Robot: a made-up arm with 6 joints. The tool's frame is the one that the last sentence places.
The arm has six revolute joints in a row. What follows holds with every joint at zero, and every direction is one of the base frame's.
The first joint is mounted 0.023 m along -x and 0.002 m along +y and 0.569 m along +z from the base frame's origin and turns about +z.
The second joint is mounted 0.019 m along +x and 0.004 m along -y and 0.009 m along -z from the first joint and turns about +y.
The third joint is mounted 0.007 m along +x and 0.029 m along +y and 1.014 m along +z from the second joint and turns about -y.
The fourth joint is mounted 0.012 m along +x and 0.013 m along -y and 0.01 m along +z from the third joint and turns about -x.
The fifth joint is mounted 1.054 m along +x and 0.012 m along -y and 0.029 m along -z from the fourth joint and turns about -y.
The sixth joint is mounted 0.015 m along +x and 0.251 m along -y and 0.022 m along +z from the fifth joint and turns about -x.
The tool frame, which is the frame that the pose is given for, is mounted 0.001 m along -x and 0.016 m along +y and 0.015 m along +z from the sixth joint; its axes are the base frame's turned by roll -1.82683, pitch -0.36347 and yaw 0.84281 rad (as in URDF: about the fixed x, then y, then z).
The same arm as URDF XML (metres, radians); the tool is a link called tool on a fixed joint. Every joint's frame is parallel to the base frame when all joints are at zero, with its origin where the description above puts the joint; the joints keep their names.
<robot name="arm">
  <joint name="tool_joint" type="fixed">
    <parent link="link6"/>
    <child link="tool"/>
    <origin xyz="-0.001 0.016 0.015" rpy="-1.8268 -0.3635 0.8428"/>
  </joint>
  <joint name="joint 6" type="continuous">
    <parent link="link5"/>
    <child link="link6"/>
    <origin xyz="0.015 -0.251 0.022"/>
    <axis xyz="-1 0 0"/>
  </joint>
  <joint name="joint 5" type="continuous">
    <parent link="link4"/>
    <child link="link5"/>
    <origin xyz="1.054 -0.012 -0.029"/>
    <axis xyz="0 -1 0"/>
  </joint>
  <joint name="joint 4" type="continuous">
    <parent link="link3"/>
    <child link="link4"/>
    <origin xyz="0.012 -0.013 0.01"/>
    <axis xyz="-1 0 0"/>
  </joint>
  <joint name="joint 3" type="continuous">
    <parent link="link2"/>
    <child link="link3"/>
    <origin xyz="0.007 0.029 1.014"/>
    <axis xyz="0 -1 0"/>
  </joint>
  <joint name="joint 2" type="continuous">
    <parent link="link1"/>
    <child link="link2"/>
    <origin xyz="0.019 -0.004 -0.009"/>
    <axis xyz="0 1 0"/>
  </joint>
  <joint name="joint 1" type="continuous">
    <parent link="base"/>
    <child link="link1"/>
    <origin xyz="-0.023 0.002 0.569"/>
    <axis xyz="0 0 1"/>
  </joint>
  <link name="base"/>
  <link name="link1"/>
  <link name="link2"/>
  <link name="link3"/>
  <link name="link4"/>
  <link name="link5"/>
  <link name="link6"/>
  <link name="tool"/>
</robot>

